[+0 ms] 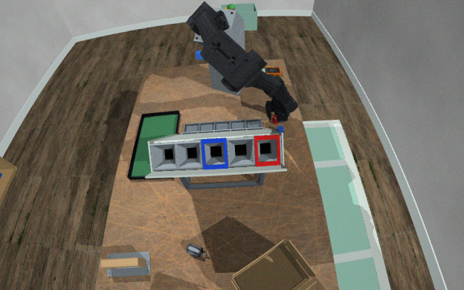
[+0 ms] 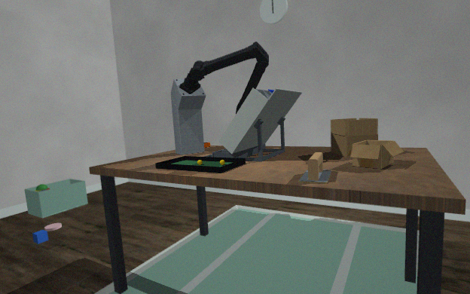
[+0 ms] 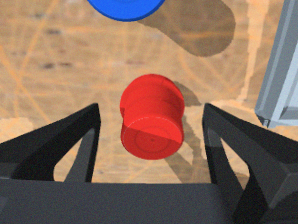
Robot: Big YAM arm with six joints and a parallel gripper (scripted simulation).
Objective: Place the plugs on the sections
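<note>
Now: the red plug 1 cm below my hand. Also, from my hand: blue plug 7 cm ahead, 2 cm to the right, 1 cm below; then cover 32 cm to the right, 18 cm above, 11 cm ahead; then green marble tray 59 cm to the right, 11 cm behind, 2 cm below.
</note>
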